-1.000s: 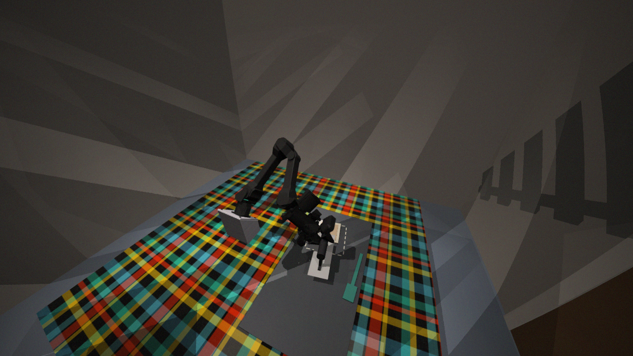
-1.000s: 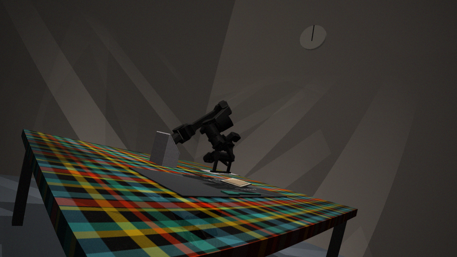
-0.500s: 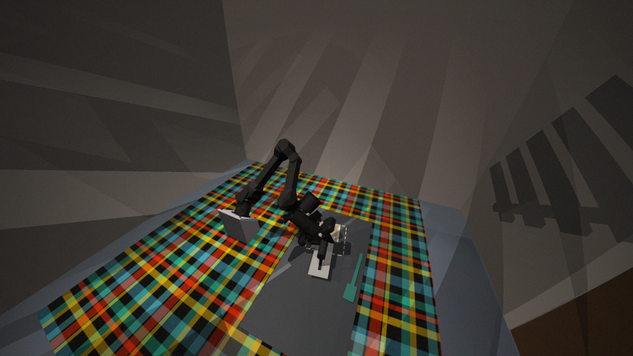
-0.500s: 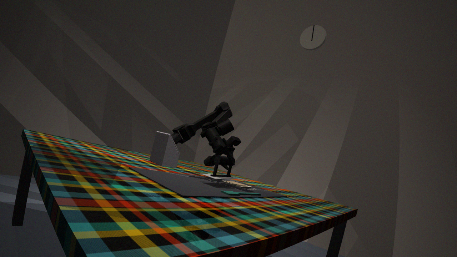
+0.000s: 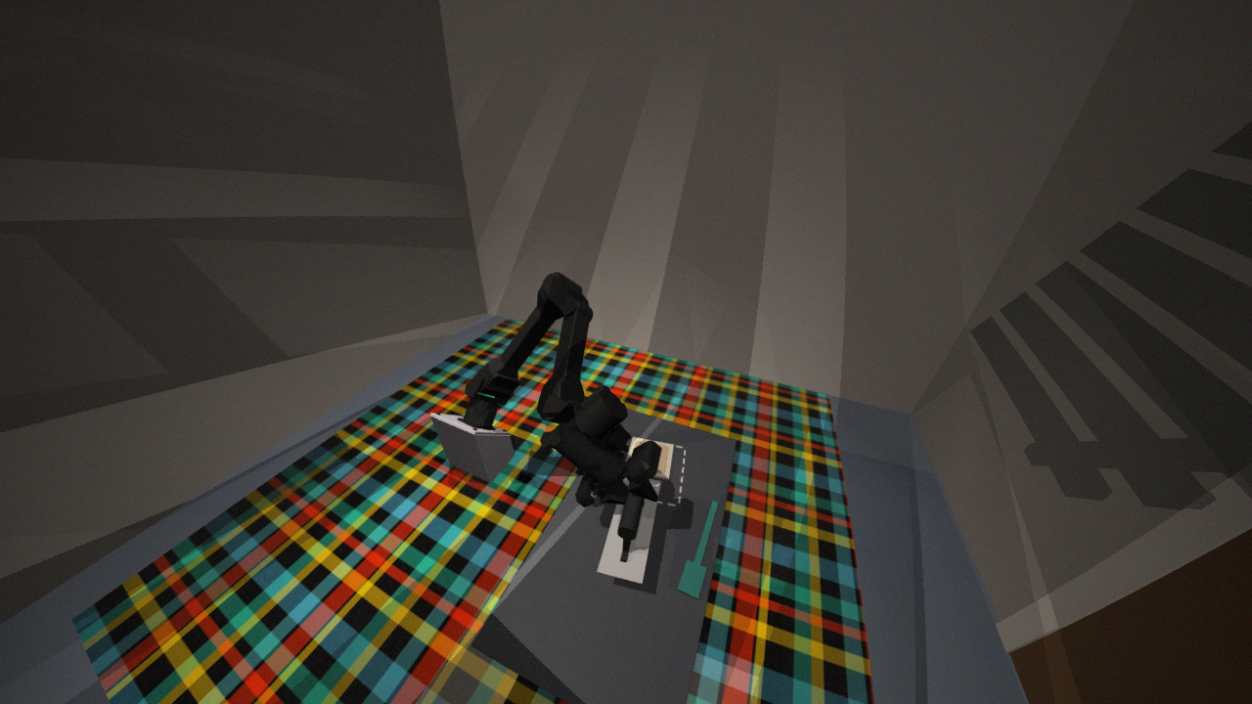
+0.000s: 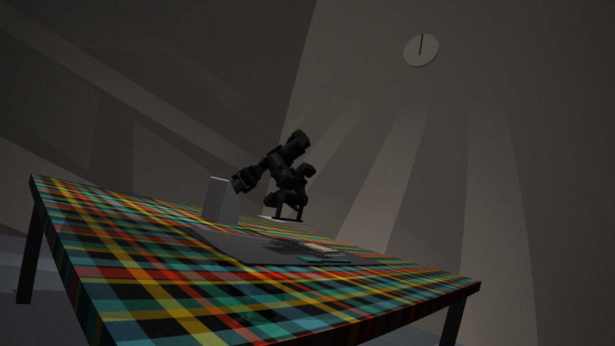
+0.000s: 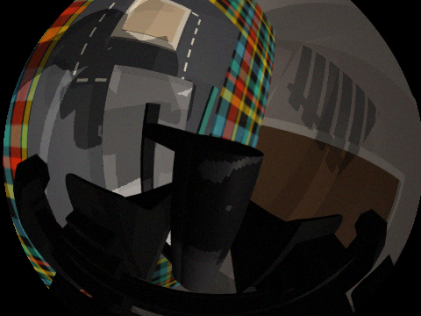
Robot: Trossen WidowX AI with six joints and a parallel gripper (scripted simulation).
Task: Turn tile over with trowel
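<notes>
Right now the trowel is 110 mm ahead of my gripper tip, 30 mm to the left of it and 130 mm below it. The rest, counted from my gripper tip: tile: 90 mm behind, 190 mm to the left, 130 mm below.
</notes>
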